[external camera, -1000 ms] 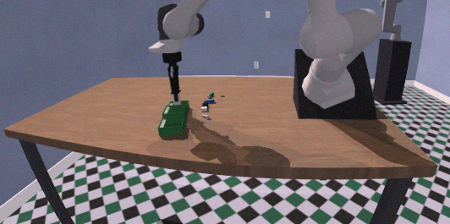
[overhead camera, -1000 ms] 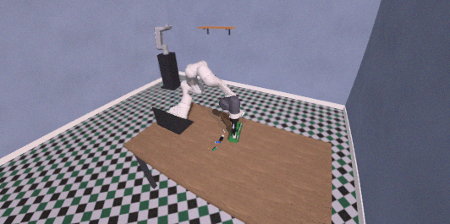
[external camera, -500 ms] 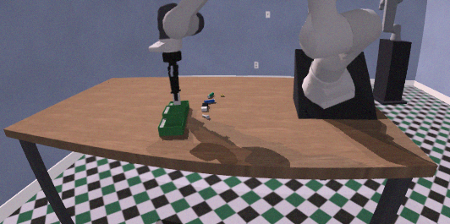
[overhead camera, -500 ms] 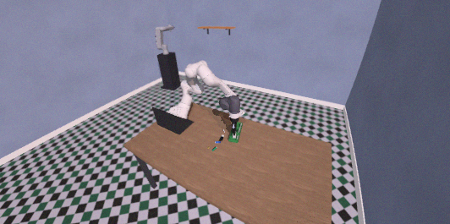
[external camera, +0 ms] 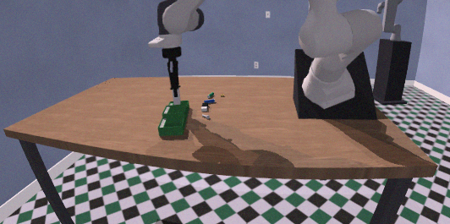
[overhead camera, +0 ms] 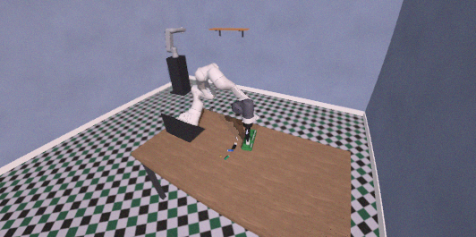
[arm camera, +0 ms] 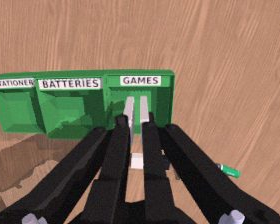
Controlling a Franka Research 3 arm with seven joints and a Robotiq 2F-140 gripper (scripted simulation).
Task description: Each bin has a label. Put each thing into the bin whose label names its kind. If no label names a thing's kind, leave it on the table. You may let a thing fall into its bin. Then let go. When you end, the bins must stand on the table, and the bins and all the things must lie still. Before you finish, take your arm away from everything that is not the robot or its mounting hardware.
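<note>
Right now my hand is 1 cm past the joined green bins, 8 cm to the right of it and 5 cm above it. Also, from my hand: grey piece (13 cm behind, 6 cm to the left, 6 cm below); black-and-white block (11 cm behind, 3 cm to the right, 6 cm below); blue cylinder (12 cm behind, 10 cm to the right, 6 cm below).
</note>
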